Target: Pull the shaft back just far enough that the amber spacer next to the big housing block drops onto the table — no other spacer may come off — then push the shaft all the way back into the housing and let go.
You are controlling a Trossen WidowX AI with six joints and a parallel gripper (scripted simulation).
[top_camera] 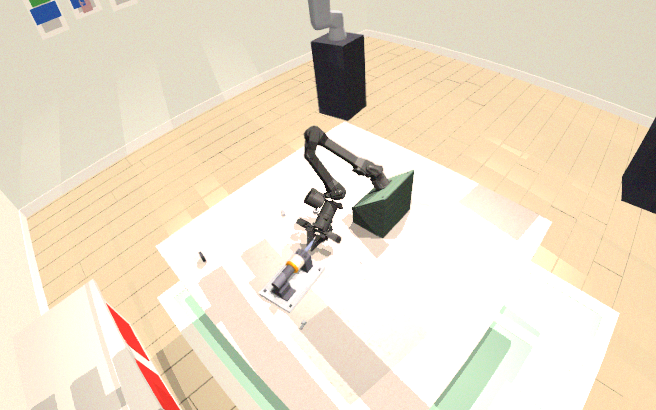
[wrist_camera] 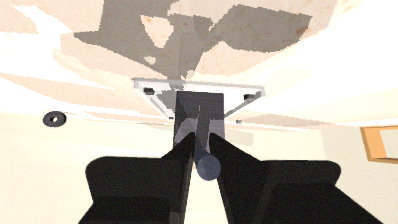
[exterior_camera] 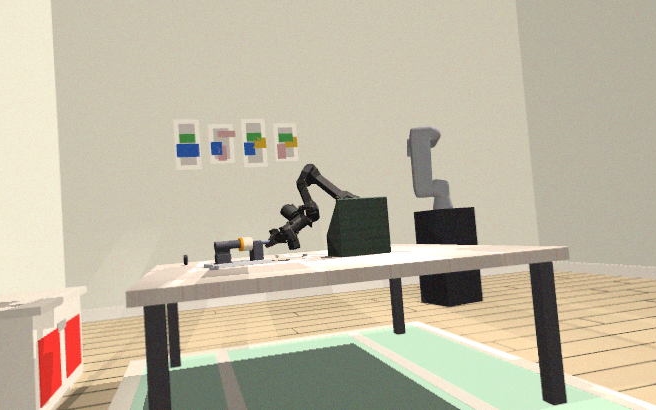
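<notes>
Now: the blue-grey shaft 6 cm ahead of my gripper tip and 2 cm above it. Round my gripper tip: white spacer (8 cm ahead, 2 cm above); then amber spacer (11 cm ahead, 2 cm above); then small dark ring (26 cm ahead, 39 cm to the right, 4 cm below).
</notes>
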